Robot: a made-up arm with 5 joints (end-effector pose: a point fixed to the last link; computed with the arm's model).
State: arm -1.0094 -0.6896 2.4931 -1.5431 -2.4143
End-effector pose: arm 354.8 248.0 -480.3 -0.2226 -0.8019 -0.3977 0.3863
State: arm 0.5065 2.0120 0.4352 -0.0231 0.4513
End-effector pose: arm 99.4 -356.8 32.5 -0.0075 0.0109 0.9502 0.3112
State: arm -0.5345 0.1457 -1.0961 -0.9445 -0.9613
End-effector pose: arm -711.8 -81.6 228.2 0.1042 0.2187 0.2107 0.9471
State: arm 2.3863 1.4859 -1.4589 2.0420 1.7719
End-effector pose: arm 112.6 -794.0 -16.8 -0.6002 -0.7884 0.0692 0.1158
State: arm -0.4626 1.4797 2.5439 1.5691 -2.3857
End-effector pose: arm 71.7 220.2 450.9 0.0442 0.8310 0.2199 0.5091
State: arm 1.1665 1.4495 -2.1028 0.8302 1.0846
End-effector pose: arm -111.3 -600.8 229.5 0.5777 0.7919 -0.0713 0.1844
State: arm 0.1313 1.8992 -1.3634 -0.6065 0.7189
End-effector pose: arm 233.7 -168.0 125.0 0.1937 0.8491 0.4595 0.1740
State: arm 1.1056 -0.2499 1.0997 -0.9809 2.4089
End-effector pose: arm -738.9 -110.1 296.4 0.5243 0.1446 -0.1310 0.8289
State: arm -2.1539 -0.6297 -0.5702 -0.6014 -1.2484
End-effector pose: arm 586.3 571.8 280.1 0.1225 0.3450 -0.8447 0.3904
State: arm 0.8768 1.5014 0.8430 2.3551 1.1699
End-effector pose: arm -496.0 355.5 -175.8 -0.4817 0.1262 -0.6416 0.5834
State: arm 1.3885 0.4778 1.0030 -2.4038 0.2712
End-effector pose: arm -714.1 23.9 302.6 -0.6792 0.3427 -0.0598 0.6463
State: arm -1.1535 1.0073 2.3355 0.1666 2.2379
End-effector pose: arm -514.4 339.2 47.9 -0.0445 0.0580 -0.0101 0.9973
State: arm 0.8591 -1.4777 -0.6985 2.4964 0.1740
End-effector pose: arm 289.9 -430.4 -92.2 -0.1512 -0.9133 -0.3217 0.1989
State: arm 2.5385 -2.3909 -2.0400 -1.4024 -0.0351
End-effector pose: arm 157.4 -867.5 -260.0 0.6180 0.3745 0.5844 0.3692
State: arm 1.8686 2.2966 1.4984 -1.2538 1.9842
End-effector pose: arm 585.6 -513.8 69.6 -0.0086 0.2186 0.9685 0.1191
